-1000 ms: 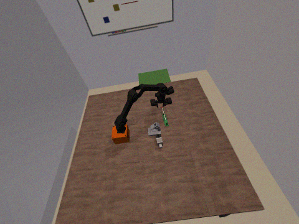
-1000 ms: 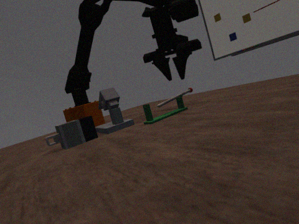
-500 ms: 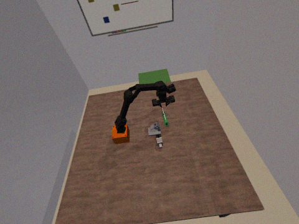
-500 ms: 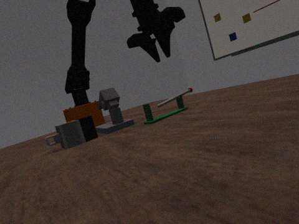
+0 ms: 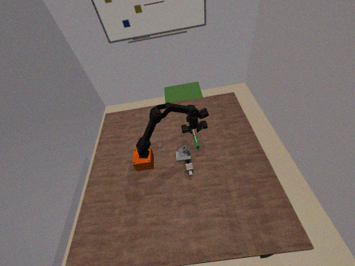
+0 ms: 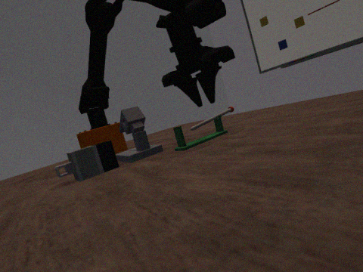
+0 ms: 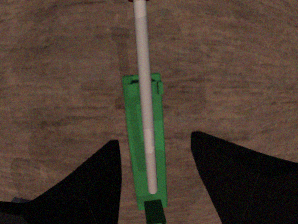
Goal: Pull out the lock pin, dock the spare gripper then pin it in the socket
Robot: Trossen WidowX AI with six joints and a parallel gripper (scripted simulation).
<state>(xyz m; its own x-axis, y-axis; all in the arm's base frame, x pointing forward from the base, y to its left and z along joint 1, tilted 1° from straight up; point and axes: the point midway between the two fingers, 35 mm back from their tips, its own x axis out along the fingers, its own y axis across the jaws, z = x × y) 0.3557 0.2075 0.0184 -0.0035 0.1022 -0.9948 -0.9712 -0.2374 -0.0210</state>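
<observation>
The green rack is 5 cm below my gripper tip, 4 cm to the right of it and 1 cm ahead of it. From my gripper tip the other things lie so: grey mount (16 cm to the right, 7 cm behind, 2 cm below); spare gripper (28 cm to the right, 5 cm below, 3 cm behind).
</observation>
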